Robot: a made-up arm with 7 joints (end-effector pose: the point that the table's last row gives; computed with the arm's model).
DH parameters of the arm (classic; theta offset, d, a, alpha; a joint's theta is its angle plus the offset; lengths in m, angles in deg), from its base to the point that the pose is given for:
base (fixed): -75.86 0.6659 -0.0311 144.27
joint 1: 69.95 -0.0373 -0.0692 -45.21
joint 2: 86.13 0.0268 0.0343 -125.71
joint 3: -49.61 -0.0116 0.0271 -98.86
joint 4: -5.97 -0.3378 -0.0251 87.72
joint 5: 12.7 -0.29 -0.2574 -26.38
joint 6: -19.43 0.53 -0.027 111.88
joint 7: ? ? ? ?
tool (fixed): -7.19 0.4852 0 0
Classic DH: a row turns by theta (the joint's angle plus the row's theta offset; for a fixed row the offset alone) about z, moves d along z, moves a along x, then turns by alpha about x.
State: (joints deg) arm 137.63 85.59 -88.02 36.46 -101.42 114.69 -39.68
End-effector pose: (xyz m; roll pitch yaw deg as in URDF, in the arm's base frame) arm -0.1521 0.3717 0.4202 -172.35 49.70 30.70
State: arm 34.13 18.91 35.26 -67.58 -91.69 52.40 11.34
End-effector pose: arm -0.0029 -0.3163 0.6094 -10.24 35.29 -75.13
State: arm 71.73 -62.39 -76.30 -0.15 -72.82 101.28 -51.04
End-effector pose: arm 0.4415 0.0162 0.6168 -21.84 78.81 43.18
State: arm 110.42 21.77 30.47 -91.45 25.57 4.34 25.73
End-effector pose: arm -0.2363 0.1958 -0.0127 92.84 -13.49 162.36
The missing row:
joint 7: 40.72 0.5098 0.1128 -152.15
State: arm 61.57 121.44 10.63 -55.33 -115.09 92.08 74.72
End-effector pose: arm -0.0076 0.0379 0.8632 31.49 -69.01 105.67
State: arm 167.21 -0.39 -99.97 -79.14 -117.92 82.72 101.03
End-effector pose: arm 0.1190 -0.0390 0.7991 89.13 5.38 -0.05
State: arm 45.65 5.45 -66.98 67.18 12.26 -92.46 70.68
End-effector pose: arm 0.4464 -0.0806 0.8040 -121.74 10.25 22.27
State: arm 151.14 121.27 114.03 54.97 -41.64 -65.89 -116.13
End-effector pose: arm -0.3606 0.1399 0.7425 -2.10 44.72 -131.19
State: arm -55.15 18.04 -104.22 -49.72 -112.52 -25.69 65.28
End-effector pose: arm 0.0265 0.4991 0.4879 146.36 -14.11 91.40
